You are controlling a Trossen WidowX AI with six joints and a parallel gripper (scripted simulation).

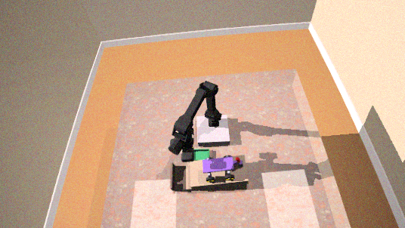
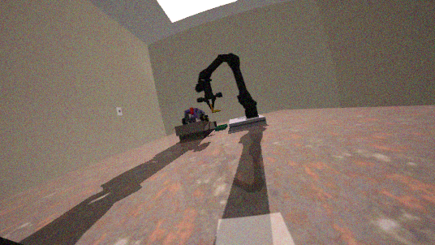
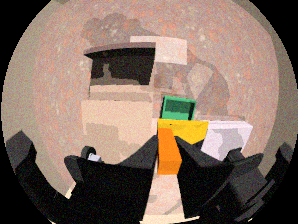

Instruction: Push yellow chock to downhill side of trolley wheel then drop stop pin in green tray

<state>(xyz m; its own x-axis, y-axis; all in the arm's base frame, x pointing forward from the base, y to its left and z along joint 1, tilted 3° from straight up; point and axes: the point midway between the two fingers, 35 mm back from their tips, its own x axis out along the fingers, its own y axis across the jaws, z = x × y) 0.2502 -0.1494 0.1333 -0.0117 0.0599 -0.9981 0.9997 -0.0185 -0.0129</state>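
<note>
My gripper tip is 20 mm past the yellow chock and 10 mm above it. Also, from my gripper tip: dark upright board 90 mm ahead, 120 mm to the right, 120 mm below; then purple trolley 90 mm ahead, 150 mm to the left, 40 mm below; then green tray 40 mm behind, 40 mm to the left, 160 mm below.
</note>
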